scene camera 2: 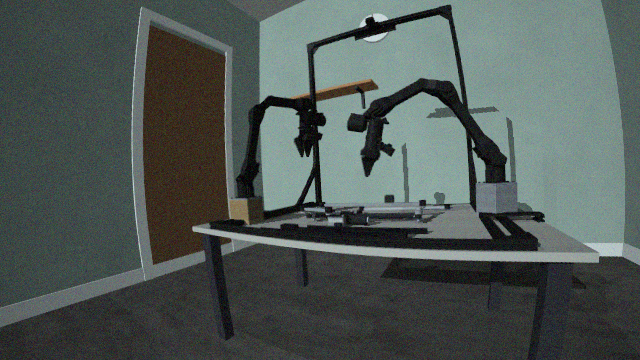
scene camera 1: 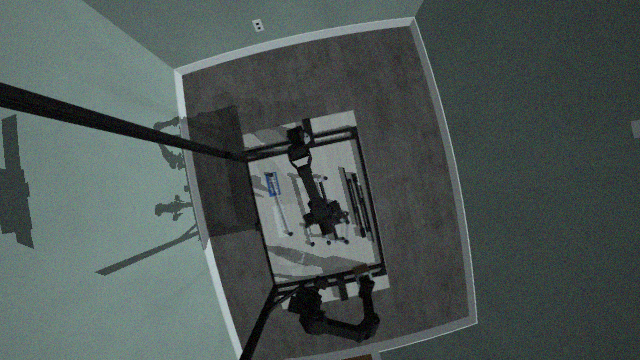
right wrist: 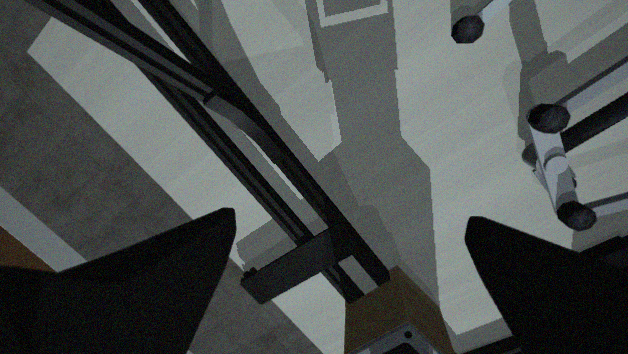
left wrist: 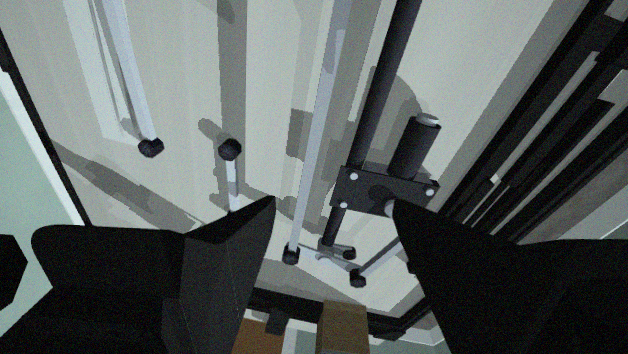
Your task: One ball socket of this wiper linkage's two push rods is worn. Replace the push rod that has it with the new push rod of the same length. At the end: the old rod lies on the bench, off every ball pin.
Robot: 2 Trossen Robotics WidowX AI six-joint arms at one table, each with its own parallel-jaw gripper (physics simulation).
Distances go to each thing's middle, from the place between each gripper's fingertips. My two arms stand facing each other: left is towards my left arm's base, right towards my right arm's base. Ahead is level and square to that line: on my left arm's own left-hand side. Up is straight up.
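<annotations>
My left hand is 130 mm above the wiper linkage [scene camera 2: 339, 218], and it is also 20 mm to the left of it and 50 mm short of it.
As for my right hand, it is 24 cm above the wiper linkage, 28 cm to the right of it and 24 cm short of it.
</annotations>
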